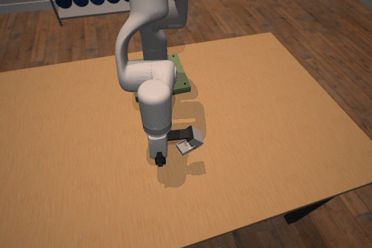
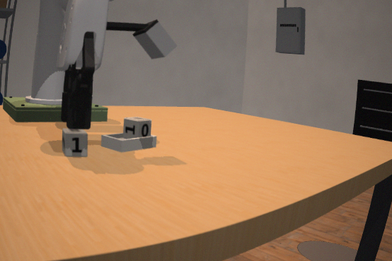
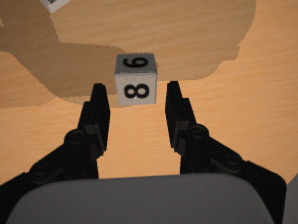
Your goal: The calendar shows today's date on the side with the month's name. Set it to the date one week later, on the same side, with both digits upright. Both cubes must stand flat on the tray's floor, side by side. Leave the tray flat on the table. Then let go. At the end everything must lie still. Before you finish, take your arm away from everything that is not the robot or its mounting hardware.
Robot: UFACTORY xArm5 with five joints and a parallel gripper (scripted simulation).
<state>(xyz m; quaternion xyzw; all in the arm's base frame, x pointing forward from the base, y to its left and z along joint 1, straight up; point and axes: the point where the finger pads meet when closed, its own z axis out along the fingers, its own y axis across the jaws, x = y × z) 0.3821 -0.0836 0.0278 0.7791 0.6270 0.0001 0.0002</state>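
The digit cube lies 40 mm below my hand. From my hand the other things lie so: tray 110 mm to the left, 50 mm below, 30 mm behind.
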